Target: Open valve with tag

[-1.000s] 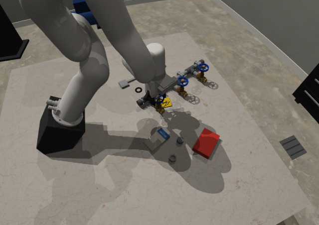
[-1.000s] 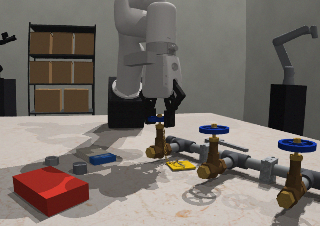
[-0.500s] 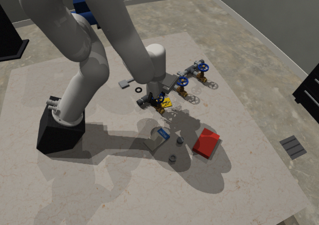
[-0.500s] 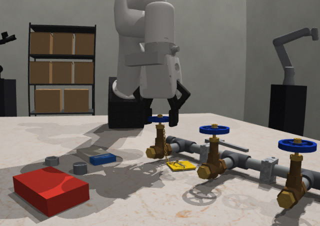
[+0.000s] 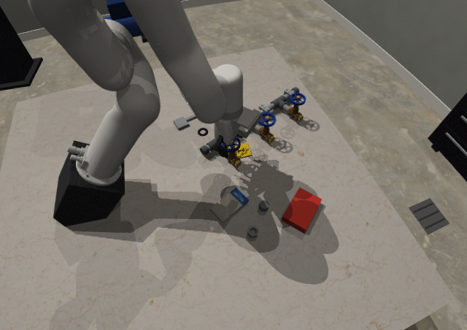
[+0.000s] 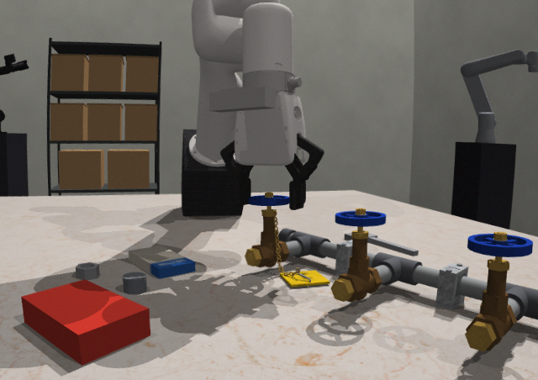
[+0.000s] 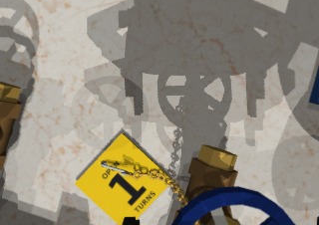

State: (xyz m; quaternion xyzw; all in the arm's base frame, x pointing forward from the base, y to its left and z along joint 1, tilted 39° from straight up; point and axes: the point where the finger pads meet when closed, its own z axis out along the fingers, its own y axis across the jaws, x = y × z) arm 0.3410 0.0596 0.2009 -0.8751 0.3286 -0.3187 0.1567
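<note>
Now: hand 100 mm above the yellow tag, 60 mm short of it and 50 mm to the right of it. The rest, counted from my hand: grey paddle 230 mm to the left, 130 mm behind, 100 mm below; then blue-labelled grey pack 160 mm to the right, 100 mm below, 30 mm behind; then grey nut 260 mm to the right, 100 mm below, 20 mm ahead.
</note>
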